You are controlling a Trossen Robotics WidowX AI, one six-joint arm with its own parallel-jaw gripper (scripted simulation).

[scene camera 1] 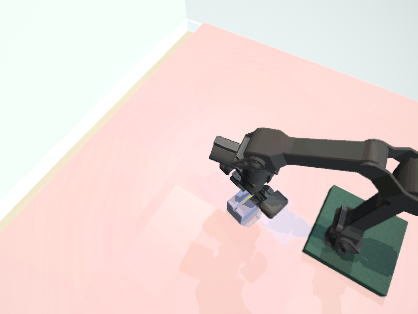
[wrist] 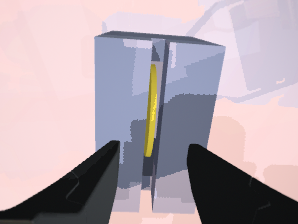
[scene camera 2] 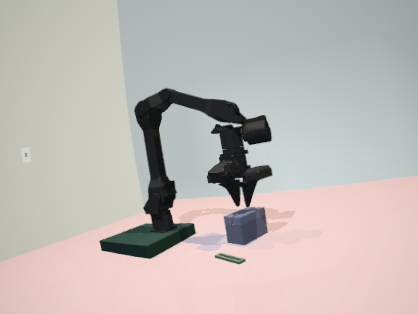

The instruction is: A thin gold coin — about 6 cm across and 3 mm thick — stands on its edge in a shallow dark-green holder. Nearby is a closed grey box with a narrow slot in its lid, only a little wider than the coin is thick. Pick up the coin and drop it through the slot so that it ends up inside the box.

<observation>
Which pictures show my gripper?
Scene camera 1, the wrist view and scene camera 2: all of them.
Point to a gold coin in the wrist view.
152, 95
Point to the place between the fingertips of my gripper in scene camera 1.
248, 195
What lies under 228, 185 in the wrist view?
My gripper.
</observation>
